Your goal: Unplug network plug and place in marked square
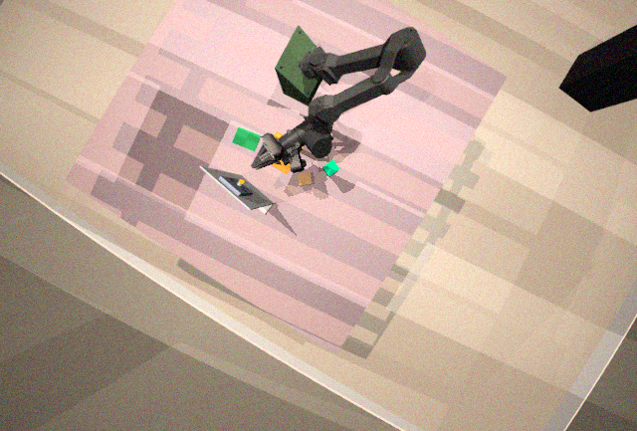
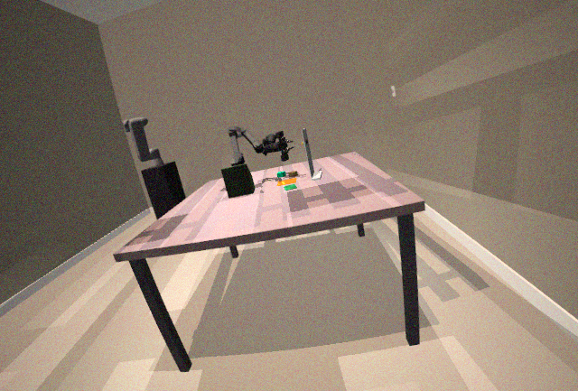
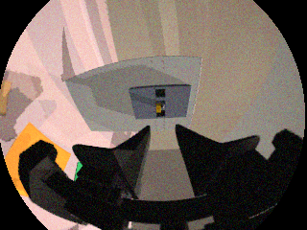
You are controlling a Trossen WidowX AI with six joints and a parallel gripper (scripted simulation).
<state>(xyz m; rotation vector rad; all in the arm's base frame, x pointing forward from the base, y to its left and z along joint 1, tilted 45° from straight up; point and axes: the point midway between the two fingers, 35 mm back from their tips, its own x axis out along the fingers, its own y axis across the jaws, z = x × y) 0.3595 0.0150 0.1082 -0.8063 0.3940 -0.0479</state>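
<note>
The network plug is 6 cm ahead of my gripper tip and 1 cm to the right of it. Also, from my gripper tip: orange marked square (9 cm behind, 1 cm to the right, 22 cm below); then upright grey panel (8 cm ahead, 1 cm to the right, 9 cm below); then tan cube (6 cm behind, 12 cm to the left, 21 cm below).
</note>
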